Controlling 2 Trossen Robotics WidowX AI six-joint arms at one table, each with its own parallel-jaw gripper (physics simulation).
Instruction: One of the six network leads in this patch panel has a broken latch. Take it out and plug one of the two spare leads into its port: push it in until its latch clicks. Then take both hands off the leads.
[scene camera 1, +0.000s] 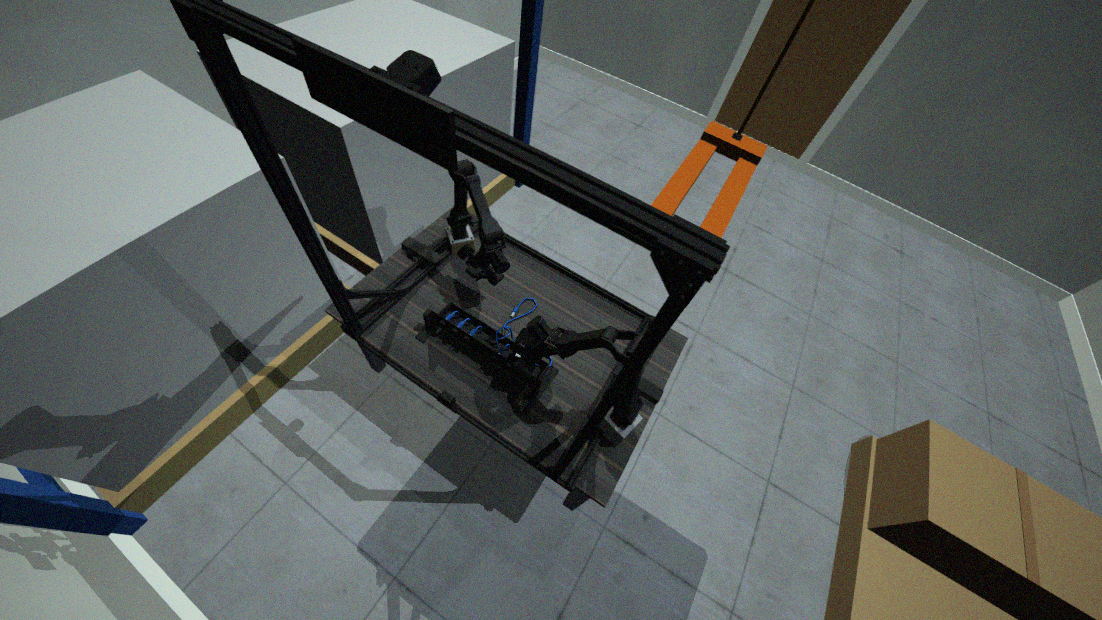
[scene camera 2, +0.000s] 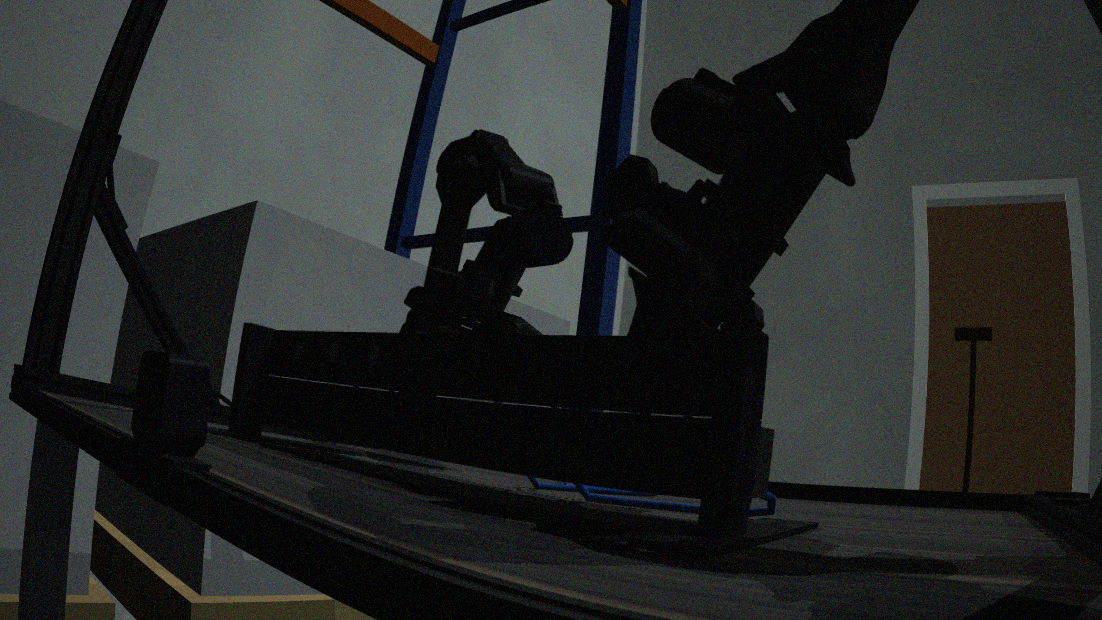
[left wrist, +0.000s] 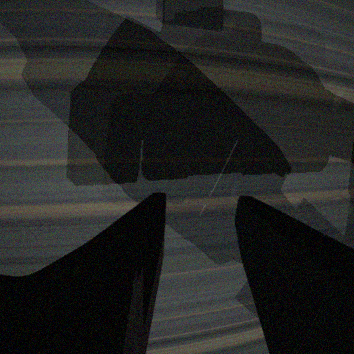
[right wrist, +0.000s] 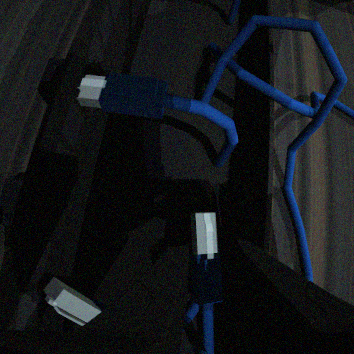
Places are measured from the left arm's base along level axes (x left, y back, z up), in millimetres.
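Pixels of known places: left gripper, between the fingertips: (scene camera 1: 473, 278) (left wrist: 200, 206); right gripper, between the fingertips: (scene camera 1: 521, 352) (right wrist: 209, 250); left arm's base, origin of its link: (scene camera 1: 459, 233); right arm's base, origin of its link: (scene camera 1: 622, 417).
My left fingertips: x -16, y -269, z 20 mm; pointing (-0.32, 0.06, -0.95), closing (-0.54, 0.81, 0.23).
Note:
For each thing: its top centre in the pictures, then the offset to it from my left fingertips. "pt": a spot on its surface instead. Level surfaces: height alone.
- black patch panel, centre of its top: (scene camera 2: 456, 339) (scene camera 1: 486, 339) dz +19, dx -38, dy -282 mm
- dark wooden table, height of its surface: dz -90 mm
- blue lead's grey plug, centre of its top: (right wrist: 211, 258) dz -45, dx +71, dy -353 mm
- second lead's plug, a spot on its surface: (right wrist: 92, 91) pt dz +0, dx -13, dy -343 mm
- blue boot, a spot on its surface: (right wrist: 131, 95) pt dz +4, dx +3, dy -335 mm
- blue cable, a spot on its surface: (scene camera 2: 622, 494) pt dz -89, dx +166, dy -164 mm
- blue cable loop, a spot on its surface: (right wrist: 316, 105) pt dz -42, dx +61, dy -238 mm
The black patch panel (scene camera 1: 471, 338) (scene camera 2: 518, 394) lies across the dark wooden table (scene camera 1: 586, 302), with blue leads (scene camera 1: 520, 310) plugged in and looping behind it. My right gripper (scene camera 1: 525, 363) (right wrist: 209, 250) is low at the panel's right end. Its fingers stand a little apart around a blue lead's grey plug (right wrist: 206, 233) without gripping it. A second lead's plug (right wrist: 92, 91) on a blue boot (right wrist: 131, 95) lies further up, and another grey plug (right wrist: 71, 303) sits at the lower left. My left gripper (scene camera 1: 490, 273) (left wrist: 200, 206) is open and empty, hovering over bare table behind the panel.
A black gantry beam (scene camera 1: 549, 178) and its post (scene camera 1: 666, 314) span the table. A blue cable (scene camera 2: 622, 495) runs on the table under the panel. A blue cable loop (right wrist: 316, 105) lies right of the plugs. A blue upright (scene camera 1: 529, 62) stands behind.

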